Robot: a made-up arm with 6 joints. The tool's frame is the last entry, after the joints.
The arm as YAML. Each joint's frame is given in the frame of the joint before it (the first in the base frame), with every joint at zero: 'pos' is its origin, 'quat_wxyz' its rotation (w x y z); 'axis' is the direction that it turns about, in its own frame. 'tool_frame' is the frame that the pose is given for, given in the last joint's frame.
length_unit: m
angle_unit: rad
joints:
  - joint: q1
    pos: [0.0, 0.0, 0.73]
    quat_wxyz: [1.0, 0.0, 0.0, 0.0]
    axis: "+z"
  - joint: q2
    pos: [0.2, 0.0, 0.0]
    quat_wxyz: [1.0, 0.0, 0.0, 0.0]
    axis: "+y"
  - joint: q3
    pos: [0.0, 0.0, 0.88]
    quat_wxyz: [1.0, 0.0, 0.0, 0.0]
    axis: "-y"
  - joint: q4
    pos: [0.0, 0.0, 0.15]
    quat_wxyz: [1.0, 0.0, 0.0, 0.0]
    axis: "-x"
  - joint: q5
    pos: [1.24, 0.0, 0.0]
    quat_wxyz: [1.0, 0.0, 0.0, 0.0]
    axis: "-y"
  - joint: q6
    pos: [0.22, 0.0, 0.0]
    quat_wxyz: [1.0, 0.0, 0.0, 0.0]
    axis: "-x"
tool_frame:
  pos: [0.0, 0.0, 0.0]
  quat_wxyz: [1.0, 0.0, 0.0, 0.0]
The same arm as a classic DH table. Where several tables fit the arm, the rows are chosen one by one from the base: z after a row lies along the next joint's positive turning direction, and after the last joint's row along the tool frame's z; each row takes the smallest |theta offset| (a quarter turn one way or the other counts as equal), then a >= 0, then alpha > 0; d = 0 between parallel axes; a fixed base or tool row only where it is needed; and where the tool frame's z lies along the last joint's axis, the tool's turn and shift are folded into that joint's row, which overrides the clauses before.
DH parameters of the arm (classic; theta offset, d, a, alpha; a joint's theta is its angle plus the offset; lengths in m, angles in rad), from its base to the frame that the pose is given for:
q1: 0 0.73 0.2 -1.5708
q2: -1.5708 0 0.88 3.1416
q3: 0 0 0.15 -1.5708
q4: 0 -1.24 0 1.5708
q5: 0 0 0 -1.5708
q6: 1.5708 -0.22 0 1.5708
tool (fixed): -1.5708 0 0 0

